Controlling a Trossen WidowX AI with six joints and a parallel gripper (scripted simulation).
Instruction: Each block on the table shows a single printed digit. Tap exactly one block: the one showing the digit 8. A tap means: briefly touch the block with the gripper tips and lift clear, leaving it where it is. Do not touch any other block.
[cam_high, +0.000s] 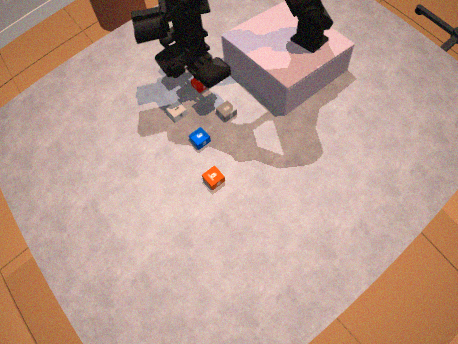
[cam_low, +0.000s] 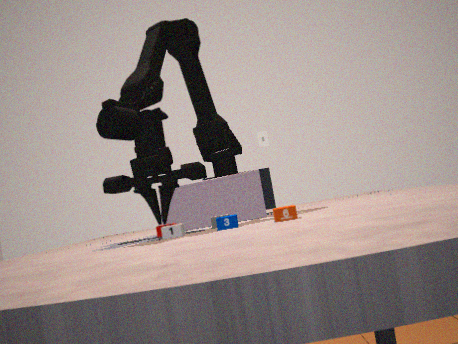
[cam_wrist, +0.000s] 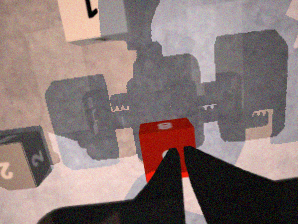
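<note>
My gripper tip is now 1 cm to the right of the red block and 1 cm above it. The rest, counted from my gripper tip: blue block (11 cm to the left, 10 cm ahead, 1 cm below); then grey block (11 cm to the left, 2 cm ahead, 1 cm below); then white block (9 cm ahead, 2 cm to the left, 1 cm below).
</note>
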